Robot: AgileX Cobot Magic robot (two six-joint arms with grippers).
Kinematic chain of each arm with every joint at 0, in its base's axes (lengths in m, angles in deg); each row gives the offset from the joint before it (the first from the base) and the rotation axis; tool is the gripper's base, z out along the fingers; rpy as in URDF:
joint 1: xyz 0 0 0.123 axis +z
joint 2: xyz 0 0 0 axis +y
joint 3: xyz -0.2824 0 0.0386 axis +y
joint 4: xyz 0.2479 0 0.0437 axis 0.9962 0 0.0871
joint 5: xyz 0 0 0 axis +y
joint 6: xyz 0.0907 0 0.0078 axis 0.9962 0 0.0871
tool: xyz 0 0 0 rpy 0 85 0
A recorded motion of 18 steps. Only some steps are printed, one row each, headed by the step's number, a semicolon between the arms.
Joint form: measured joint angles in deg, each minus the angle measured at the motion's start. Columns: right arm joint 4, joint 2, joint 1, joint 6, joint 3, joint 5; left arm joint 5, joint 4, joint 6, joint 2, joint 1, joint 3.
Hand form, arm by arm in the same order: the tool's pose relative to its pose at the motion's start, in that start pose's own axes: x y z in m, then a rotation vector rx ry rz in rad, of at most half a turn. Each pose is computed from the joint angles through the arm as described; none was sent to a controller.
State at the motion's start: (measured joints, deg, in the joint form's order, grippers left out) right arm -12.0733 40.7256 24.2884 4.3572 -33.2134 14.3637; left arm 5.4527 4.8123 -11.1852 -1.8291 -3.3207 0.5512
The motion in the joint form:
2: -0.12 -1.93 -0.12 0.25 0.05 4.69; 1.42 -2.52 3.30 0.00 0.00 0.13
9: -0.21 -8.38 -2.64 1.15 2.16 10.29; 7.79 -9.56 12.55 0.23 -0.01 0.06
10: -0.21 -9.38 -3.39 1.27 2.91 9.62; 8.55 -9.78 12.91 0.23 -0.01 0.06
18: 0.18 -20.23 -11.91 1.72 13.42 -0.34; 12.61 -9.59 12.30 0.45 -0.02 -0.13
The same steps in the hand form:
2: 0.0050 -0.0016 -0.0079 0.0130 0.0493 0.0050; 0.0031 0.0000 0.0001 0.0003 0.0275 0.0139
9: 0.0190 -0.0079 -0.0301 0.0723 0.0772 0.0388; 0.0131 -0.0010 -0.0006 0.0151 0.1424 0.0539
10: 0.0213 -0.0089 -0.0325 0.0844 0.0628 0.0448; 0.0143 -0.0011 -0.0008 0.0162 0.1556 0.0565
18: 0.0570 -0.0132 -0.0510 0.2131 -0.0984 0.0857; 0.0197 -0.0009 -0.0019 0.0146 0.2271 0.0496

